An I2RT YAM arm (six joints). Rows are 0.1 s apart.
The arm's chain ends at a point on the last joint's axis. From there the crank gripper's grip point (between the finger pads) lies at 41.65 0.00 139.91 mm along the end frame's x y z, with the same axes.
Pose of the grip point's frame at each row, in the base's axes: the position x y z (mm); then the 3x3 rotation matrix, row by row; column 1 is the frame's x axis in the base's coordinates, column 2 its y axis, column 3 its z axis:
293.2 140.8 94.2; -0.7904 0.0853 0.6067; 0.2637 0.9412 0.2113; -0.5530 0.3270 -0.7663
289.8 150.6 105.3; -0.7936 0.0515 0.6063; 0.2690 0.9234 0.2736; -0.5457 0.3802 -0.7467
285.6 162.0 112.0; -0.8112 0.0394 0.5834; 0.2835 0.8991 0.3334; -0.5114 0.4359 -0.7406
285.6 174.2 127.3; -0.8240 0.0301 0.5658; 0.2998 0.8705 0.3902; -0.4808 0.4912 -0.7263
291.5 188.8 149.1; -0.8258 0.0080 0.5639; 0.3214 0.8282 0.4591; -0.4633 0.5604 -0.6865
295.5 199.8 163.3; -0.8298 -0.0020 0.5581; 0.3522 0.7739 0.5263; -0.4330 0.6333 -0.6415
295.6 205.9 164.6; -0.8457 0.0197 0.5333; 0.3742 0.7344 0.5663; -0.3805 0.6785 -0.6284
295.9 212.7 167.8; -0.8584 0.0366 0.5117; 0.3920 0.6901 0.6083; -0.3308 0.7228 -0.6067
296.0 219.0 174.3; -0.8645 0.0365 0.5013; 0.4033 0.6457 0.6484; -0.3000 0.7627 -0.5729
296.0 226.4 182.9; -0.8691 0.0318 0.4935; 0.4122 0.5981 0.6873; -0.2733 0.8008 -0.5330
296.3 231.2 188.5; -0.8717 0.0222 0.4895; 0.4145 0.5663 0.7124; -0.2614 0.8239 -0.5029
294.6 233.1 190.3; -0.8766 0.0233 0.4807; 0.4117 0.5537 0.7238; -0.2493 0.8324 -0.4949
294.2 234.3 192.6; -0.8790 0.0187 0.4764; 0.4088 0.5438 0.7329; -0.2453 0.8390 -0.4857
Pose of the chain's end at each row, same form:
241.2 100.3 224.4; -0.7904 0.0853 0.6067; 0.2637 0.9412 0.2113; -0.5530 0.3270 -0.7663
238.0 101.1 232.5; -0.7936 0.0515 0.6063; 0.2690 0.9234 0.2736; -0.5457 0.3802 -0.7467
237.8 103.5 236.9; -0.8112 0.0394 0.5834; 0.2835 0.8991 0.3334; -0.5114 0.4359 -0.7406
240.8 107.1 248.9; -0.8240 0.0301 0.5658; 0.2998 0.8705 0.3902; -0.4808 0.4912 -0.7263
247.0 111.2 264.4; -0.8258 0.0080 0.5639; 0.3214 0.8282 0.4591; -0.4633 0.5604 -0.6865
252.0 111.5 271.1; -0.8298 -0.0020 0.5581; 0.3522 0.7739 0.5263; -0.4330 0.6333 -0.6415
256.2 111.1 268.4; -0.8457 0.0197 0.5333; 0.3742 0.7344 0.5663; -0.3805 0.6785 -0.6284
260.1 111.3 266.5; -0.8584 0.0366 0.5117; 0.3920 0.6901 0.6083; -0.3308 0.7228 -0.6067
261.9 111.5 266.9; -0.8645 0.0365 0.5013; 0.4033 0.6457 0.6484; -0.3000 0.7627 -0.5729
263.2 113.1 268.9; -0.8691 0.0318 0.4935; 0.4122 0.5981 0.6873; -0.2733 0.8008 -0.5330
264.1 114.3 269.7; -0.8717 0.0222 0.4895; 0.4145 0.5663 0.7124; -0.2614 0.8239 -0.5029
263.9 114.7 269.9; -0.8766 0.0233 0.4807; 0.4117 0.5537 0.7238; -0.2493 0.8324 -0.4949
264.2 114.7 270.8; -0.8790 0.0187 0.4764; 0.4088 0.5438 0.7329; -0.2453 0.8390 -0.4857

